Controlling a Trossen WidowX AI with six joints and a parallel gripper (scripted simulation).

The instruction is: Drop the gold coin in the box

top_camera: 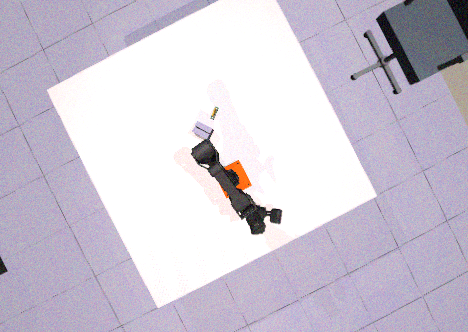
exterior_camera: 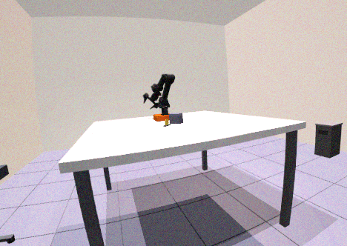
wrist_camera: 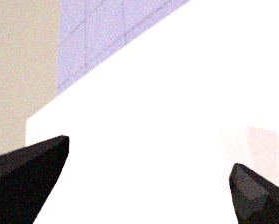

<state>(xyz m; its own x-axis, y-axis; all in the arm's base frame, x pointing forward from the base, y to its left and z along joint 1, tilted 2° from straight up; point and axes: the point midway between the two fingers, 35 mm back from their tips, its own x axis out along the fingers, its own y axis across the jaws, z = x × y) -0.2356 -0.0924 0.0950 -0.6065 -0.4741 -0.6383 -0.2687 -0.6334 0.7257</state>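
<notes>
Now: the gold coin 580 mm ahead of my gripper tip, 100 mm below it and 20 mm to the left of it.
</notes>
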